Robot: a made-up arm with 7 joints.
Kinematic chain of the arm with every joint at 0, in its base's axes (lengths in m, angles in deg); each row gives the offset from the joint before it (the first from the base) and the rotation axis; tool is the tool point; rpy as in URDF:
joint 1: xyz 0.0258 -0.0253 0.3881 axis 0 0.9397 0.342
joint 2: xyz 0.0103 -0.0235 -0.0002 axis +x
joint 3: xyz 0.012 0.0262 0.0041 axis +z
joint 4: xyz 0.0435 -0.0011 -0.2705 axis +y
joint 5: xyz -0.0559 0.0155 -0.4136 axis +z
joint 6: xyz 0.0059 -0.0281 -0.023 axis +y
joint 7: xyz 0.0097 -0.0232 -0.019 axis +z
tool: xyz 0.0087 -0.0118 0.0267 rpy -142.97 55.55 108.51
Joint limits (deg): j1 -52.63..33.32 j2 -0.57..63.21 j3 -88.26..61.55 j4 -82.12..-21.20 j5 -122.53..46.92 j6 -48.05..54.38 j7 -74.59..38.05
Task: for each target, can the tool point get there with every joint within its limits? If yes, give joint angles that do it. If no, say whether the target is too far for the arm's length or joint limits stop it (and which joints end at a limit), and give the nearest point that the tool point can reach.
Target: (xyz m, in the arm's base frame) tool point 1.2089 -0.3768 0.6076
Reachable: no: too far | nearest point 0.6853 -0.2099 0.4165 | short by 0.582 m
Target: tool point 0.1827 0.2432 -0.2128
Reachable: yes | joints 21.39 16.27 20.66 -55.54 -15.83 11.37 -27.69
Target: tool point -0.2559 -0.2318 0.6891
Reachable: no: joint limits stop it (at a limit: joint 1, joint 2, joint 3, joint 4, joint 6) | nearest point -0.0571 -0.4912 0.0789 | short by 0.692 m
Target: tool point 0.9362 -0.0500 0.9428
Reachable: no: too far | nearest point 0.6062 0.0388 0.6192 | short by 0.471 m
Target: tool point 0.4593 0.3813 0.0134
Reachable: yes | joints -21.07 33.29 33.11 -38.33 -59.11 3.78 -54.54
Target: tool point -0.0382 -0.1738 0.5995
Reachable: no: joint limits stop it (at a limit: joint 1, joint 2, joint 4, joint 5) | nearest point 0.3865 -0.4705 0.3989 | short by 0.556 m
